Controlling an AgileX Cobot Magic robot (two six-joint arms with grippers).
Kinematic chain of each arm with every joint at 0, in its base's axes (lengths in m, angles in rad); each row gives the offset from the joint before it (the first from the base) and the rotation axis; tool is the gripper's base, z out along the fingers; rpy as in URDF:
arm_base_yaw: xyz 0 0 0.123 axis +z
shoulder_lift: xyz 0 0 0 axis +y
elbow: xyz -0.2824 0 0.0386 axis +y
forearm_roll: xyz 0.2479 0 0.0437 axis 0.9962 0 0.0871
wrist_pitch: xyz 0 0 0 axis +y
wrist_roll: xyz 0.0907 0 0.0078 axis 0.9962 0 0.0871
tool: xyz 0 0 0 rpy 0 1.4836 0
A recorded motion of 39 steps. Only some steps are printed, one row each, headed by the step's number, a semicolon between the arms.
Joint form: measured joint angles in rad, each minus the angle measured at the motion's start. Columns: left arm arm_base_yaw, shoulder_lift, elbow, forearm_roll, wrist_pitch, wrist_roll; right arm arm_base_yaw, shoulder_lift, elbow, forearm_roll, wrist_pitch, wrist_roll.
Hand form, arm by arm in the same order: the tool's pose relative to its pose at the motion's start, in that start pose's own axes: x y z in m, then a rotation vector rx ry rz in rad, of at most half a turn. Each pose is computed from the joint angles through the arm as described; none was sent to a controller.
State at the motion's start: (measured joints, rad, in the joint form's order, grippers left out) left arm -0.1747 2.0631 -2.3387 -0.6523 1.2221 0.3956; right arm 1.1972 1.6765 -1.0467 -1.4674 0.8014 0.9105
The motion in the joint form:
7: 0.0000 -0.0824 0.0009 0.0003 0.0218 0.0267; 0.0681 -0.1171 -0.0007 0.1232 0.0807 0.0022
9: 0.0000 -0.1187 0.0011 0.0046 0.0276 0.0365; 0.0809 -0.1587 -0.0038 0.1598 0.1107 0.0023
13: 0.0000 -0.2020 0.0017 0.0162 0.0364 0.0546; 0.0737 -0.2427 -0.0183 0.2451 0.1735 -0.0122
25: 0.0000 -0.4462 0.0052 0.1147 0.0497 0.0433; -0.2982 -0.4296 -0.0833 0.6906 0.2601 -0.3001
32: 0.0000 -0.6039 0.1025 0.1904 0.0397 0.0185; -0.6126 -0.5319 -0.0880 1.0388 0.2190 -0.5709
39: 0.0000 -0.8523 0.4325 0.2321 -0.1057 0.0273; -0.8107 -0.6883 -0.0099 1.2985 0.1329 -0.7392
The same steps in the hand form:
7: -0.0092 -0.0238 -0.0351 -0.0023 -0.0458 0.0735; -0.0049 -0.0190 -0.0397 0.0030 -0.0011 0.1423
9: -0.0123 -0.0340 -0.0507 -0.0091 -0.0681 0.1052; -0.0042 -0.0286 -0.0515 0.0091 0.0036 0.1937
13: -0.0174 -0.0577 -0.0866 -0.0292 -0.1227 0.1735; 0.0028 -0.0544 -0.0697 0.0280 0.0410 0.3085
25: -0.0123 -0.1229 -0.1907 -0.1540 -0.2778 0.3129; 0.0734 -0.1456 -0.0772 0.0119 0.3680 0.6378
32: 0.0088 -0.1493 -0.2343 -0.2357 -0.3201 0.3293; 0.1202 -0.1822 -0.0907 -0.0763 0.4408 0.8317
39: 0.0528 -0.1656 -0.2579 -0.3023 -0.3777 0.3151; 0.1474 -0.1901 -0.1239 -0.1059 0.3326 0.9904

